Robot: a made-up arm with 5 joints. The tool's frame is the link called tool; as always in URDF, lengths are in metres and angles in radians.
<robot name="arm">
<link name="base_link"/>
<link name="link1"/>
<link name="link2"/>
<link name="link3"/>
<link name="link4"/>
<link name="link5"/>
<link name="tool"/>
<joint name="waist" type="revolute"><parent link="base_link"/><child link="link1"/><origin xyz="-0.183 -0.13 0.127" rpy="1.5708 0 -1.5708"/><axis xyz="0 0 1"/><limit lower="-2.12" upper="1.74" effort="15" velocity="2.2"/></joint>
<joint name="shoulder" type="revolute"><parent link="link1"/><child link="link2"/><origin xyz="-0.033 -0.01 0.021" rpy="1.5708 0 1.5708"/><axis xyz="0 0 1"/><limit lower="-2.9" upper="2.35" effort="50" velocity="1.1"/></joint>
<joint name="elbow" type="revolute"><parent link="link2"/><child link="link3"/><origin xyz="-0.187 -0.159 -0.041" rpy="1.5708 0 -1.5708"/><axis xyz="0 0 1"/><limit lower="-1.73" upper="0.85" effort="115" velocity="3"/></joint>
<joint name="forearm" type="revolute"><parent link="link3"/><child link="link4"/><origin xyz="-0.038 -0.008 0.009" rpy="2.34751 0.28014 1.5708"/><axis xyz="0 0 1"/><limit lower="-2.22" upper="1.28" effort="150" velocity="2.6"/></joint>
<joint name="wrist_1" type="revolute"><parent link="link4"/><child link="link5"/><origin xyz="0.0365 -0.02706 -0.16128" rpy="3.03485 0.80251 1.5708"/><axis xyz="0 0 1"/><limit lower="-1.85" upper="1.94" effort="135" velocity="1.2"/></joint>
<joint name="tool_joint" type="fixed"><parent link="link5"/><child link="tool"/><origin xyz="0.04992 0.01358 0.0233" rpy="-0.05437 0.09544 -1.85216"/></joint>
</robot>
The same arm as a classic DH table. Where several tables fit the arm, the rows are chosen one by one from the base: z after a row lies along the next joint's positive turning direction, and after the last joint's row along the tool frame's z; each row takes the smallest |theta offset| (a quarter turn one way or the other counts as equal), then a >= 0, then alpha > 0; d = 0 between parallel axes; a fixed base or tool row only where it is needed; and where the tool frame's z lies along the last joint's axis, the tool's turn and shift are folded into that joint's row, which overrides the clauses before.
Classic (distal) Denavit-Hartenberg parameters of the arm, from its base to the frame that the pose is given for. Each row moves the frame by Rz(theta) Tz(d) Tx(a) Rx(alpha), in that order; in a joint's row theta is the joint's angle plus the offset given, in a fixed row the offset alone. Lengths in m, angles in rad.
base (fixed): d 0.127, theta offset -1.5708, a 0.13, alpha 1.5708
waist: d 0.204, theta offset -1.5708, a 0.01, alpha -1.5708
shoulder: d -0.074, theta offset 1.5708, a 0.159, alpha 1.5708
elbow: d 0.1645, theta offset 1.3055, a -0.0177, alpha 2.3099
forearm: d -0.1773, theta offset -0.2355, a 0.0321, alpha 2.3336
wrist_1: d 0.081, theta offset -1.2307, a 0.0517, alpha 0.1098
tool (fixed): d -0.0133, theta offset -2.087, a 0, alpha 0
Joint limits (rad, base to tool): -2.12..1.74 -2.9..2.35 -1.73..0.85 -2.22..1.28 -1.85..1.94

